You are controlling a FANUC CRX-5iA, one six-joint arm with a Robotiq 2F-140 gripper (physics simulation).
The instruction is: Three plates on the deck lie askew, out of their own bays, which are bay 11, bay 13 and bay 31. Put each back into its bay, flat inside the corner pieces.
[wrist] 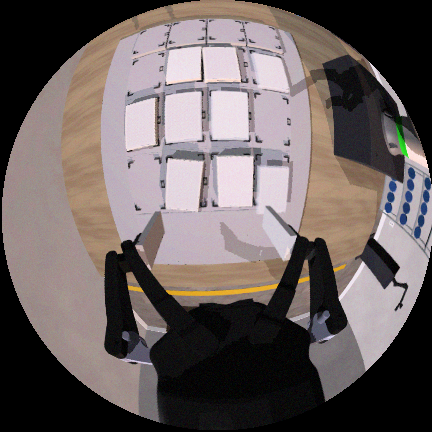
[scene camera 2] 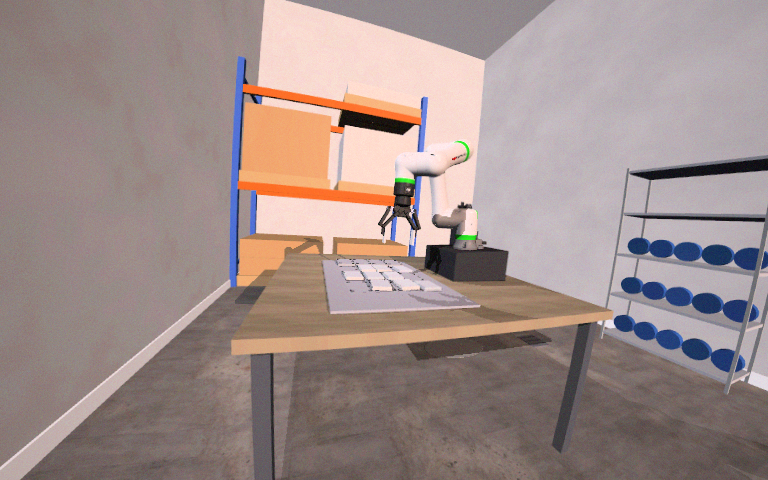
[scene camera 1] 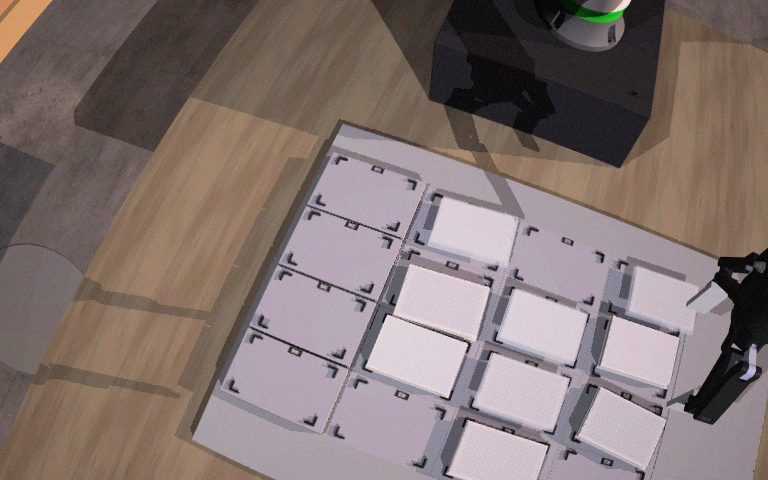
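My gripper is wide open and empty, high above the deck's near end in the wrist view. A white plate there lies slightly turned against its corner pieces. A straighter plate lies beside it. Farther along, one white plate sits close against another plate, with a very narrow gap between them. Another plate lies at the deck's left in the wrist view; its seating is unclear. Bay numbers cannot be read.
The grey deck lies on the wooden table. Other white plates stand in neighbouring bays. The dark robot base block stands beside the deck.
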